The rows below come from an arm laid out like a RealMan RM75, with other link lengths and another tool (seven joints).
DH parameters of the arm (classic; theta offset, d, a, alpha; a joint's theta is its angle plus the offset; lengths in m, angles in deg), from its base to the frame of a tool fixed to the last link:
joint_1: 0 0.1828 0 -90
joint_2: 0 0 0 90
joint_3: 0 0.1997 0 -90
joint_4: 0 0 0 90
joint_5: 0 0.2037 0 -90
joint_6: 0 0 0 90
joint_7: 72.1 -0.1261 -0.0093 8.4
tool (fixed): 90 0.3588 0 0
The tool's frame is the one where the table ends.
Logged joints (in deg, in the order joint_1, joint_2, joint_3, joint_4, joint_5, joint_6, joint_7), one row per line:
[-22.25, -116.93, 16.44, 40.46, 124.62, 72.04, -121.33]
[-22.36, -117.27, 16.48, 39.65, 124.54, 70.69, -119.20]
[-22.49, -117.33, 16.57, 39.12, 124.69, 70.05, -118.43]
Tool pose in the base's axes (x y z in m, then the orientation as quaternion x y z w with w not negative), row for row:
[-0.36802, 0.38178, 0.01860, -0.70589, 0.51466, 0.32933, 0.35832]
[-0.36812, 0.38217, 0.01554, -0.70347, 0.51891, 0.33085, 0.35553]
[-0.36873, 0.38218, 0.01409, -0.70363, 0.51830, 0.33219, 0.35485]
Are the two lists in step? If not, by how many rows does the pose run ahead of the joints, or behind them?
The pose runs 2 rows ahead of the joints: the pose in row i belongs to the joints in row i + 2.
